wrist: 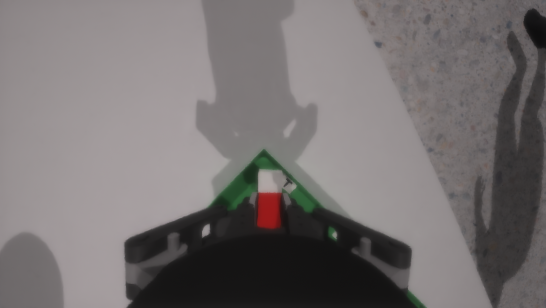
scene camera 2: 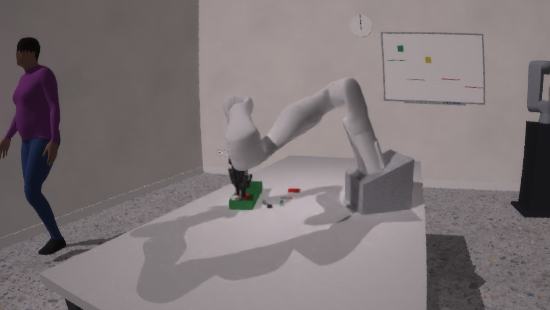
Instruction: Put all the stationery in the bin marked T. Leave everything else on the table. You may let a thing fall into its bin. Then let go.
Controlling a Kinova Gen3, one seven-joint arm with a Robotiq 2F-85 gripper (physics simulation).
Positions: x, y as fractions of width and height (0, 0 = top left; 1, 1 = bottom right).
Note:
I see my gripper (wrist: 0.49, 0.66) and an eraser (wrist: 0.49, 0.59).

